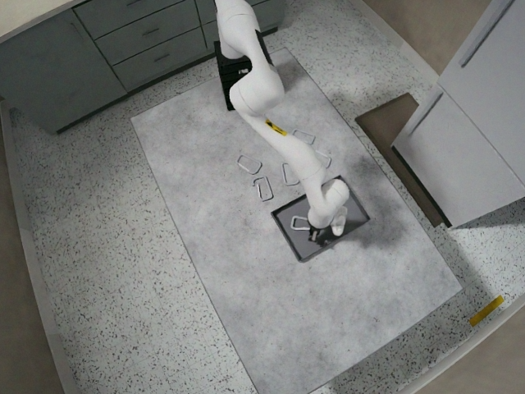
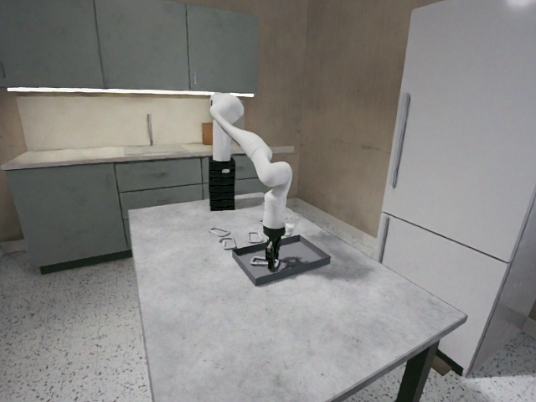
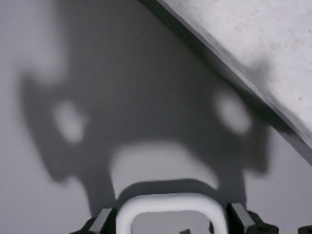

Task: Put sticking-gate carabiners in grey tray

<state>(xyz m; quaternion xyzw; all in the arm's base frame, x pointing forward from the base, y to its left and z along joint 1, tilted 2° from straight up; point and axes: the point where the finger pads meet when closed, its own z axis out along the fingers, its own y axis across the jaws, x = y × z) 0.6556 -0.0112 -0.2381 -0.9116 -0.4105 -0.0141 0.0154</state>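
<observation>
The grey tray is 2 cm behind my hand, 4 cm to the left of it and 1 cm below it.
</observation>
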